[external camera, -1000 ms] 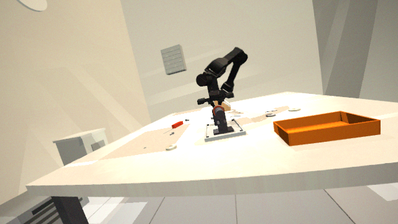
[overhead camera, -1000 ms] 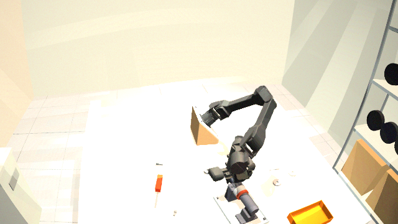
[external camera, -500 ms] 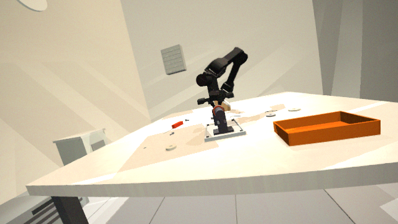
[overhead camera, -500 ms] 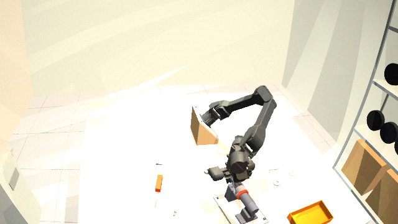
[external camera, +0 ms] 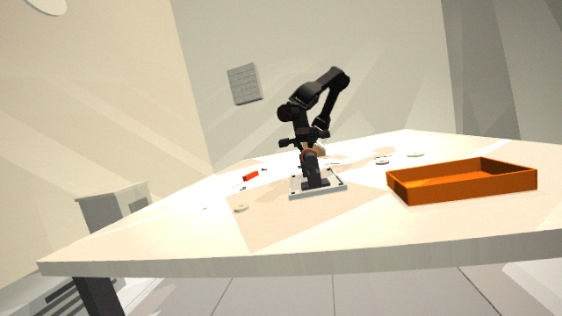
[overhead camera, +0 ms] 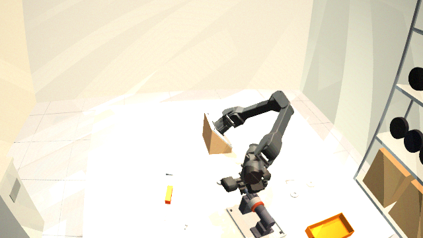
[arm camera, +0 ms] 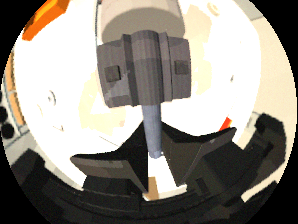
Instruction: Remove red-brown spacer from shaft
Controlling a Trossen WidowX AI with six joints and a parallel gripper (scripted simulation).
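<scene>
Now: the grey-blue shaft 70 mm ahead of my gripper tip, 30 mm above it and 10 mm to the left of it. The rest, counted from my gripper tip: red-brown spacer (110 mm ahead, 30 mm above, 10 mm to the left); then orange tray (310 mm ahead, 290 mm to the left, 40 mm below).
</scene>
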